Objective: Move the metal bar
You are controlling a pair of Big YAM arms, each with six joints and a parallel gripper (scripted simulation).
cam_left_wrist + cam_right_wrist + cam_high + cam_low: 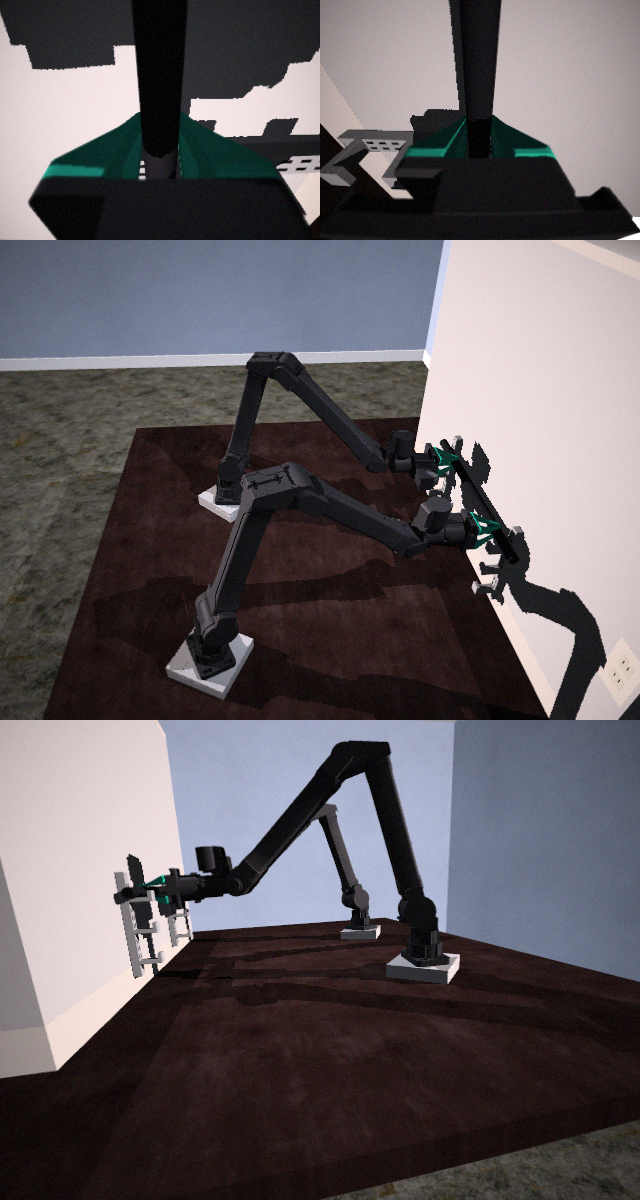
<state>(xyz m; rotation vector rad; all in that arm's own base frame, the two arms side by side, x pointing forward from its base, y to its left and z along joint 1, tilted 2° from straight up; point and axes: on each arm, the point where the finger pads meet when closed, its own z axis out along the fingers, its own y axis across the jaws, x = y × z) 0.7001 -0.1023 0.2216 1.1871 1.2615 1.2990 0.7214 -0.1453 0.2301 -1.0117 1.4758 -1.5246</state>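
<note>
My right gripper is now 10 mm past the dark metal bar and 150 mm to the right of it. The rest, counted from my right hand: white wall: 170 mm ahead, 130 mm to the left, 210 mm above.
Right now the dark metal bar is 150 mm to the right of my left hand and 10 mm ahead of it. Also, from my left hand: white wall 210 mm above, 190 mm ahead, 170 mm to the right.
</note>
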